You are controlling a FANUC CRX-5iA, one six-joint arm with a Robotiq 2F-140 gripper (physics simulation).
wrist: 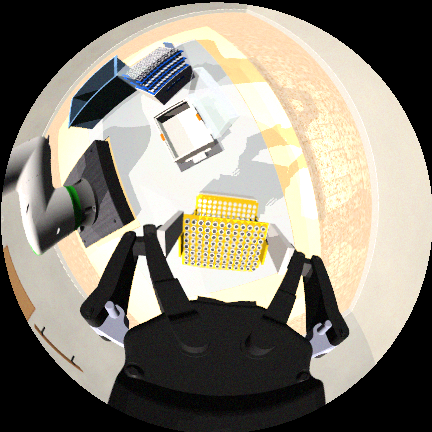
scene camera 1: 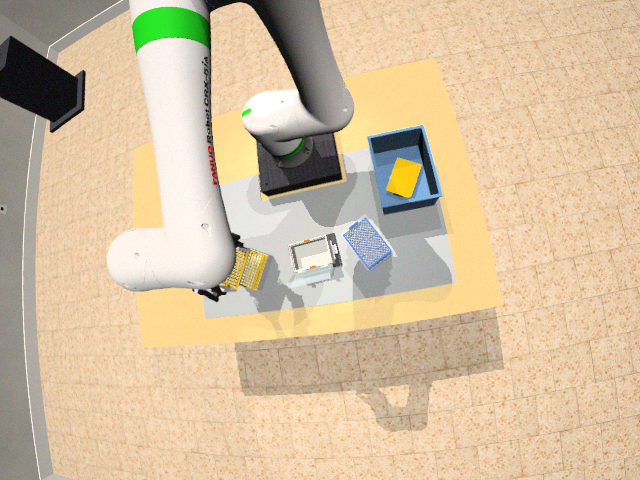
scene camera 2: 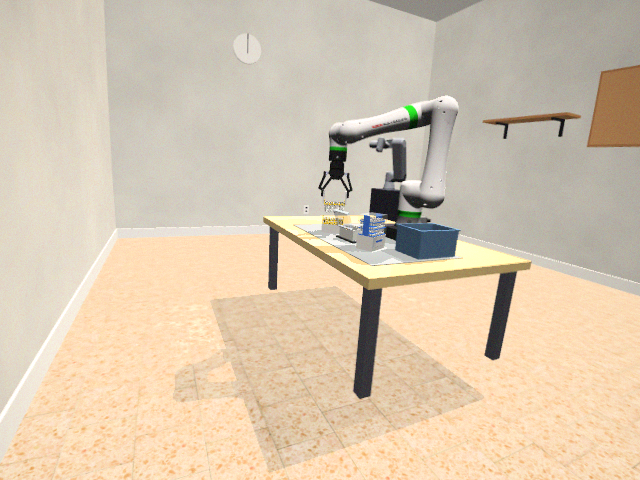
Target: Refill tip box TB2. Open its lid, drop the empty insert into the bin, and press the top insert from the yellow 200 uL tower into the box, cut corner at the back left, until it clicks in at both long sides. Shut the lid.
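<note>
My gripper [wrist: 225, 227] [scene camera 2: 335, 191] is shut on a yellow 200 uL insert [wrist: 223, 243] [scene camera 1: 248, 270] [scene camera 2: 333, 204], gripped at its two short ends and held level above the yellow tower [wrist: 228, 206] [scene camera 2: 332, 220]. Tip box TB2 [scene camera 1: 304, 252] [wrist: 186, 135] [scene camera 2: 350, 232] stands at the mat's middle with no insert inside. Its clear lid [scene camera 1: 313, 277] [wrist: 217, 109] lies folded open. The empty yellow insert [scene camera 1: 404, 177] lies in the blue bin [scene camera 1: 413, 204] [wrist: 96, 100] [scene camera 2: 427, 243].
A blue tip tower [scene camera 1: 367, 242] [wrist: 158, 74] [scene camera 2: 372, 229] stands between the tip box and the bin. The arm's dark base block [scene camera 1: 299, 171] [wrist: 100, 189] is at the back of the grey mat [scene camera 1: 404, 267]. The upper arm hides the mat's left end in the top view.
</note>
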